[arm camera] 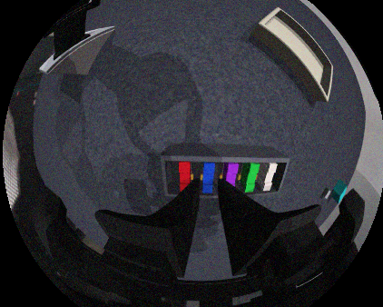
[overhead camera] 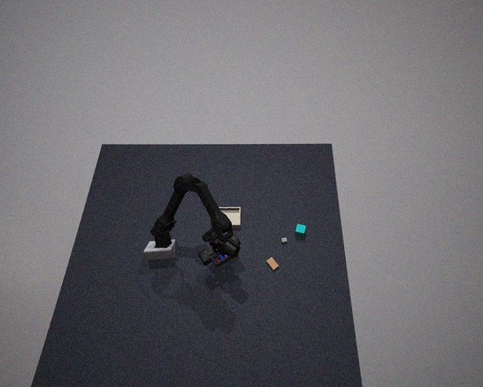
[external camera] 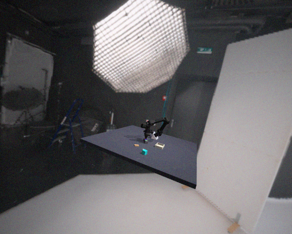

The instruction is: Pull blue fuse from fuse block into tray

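The blue fuse lies 2 cm below my gripper tip. Also, from my gripper tip: flat block 24 cm ahead, 4 cm below; then tray 22 cm to the left, 4 cm below; then small grey cube 28 cm ahead, 13 cm to the left, 4 cm below.
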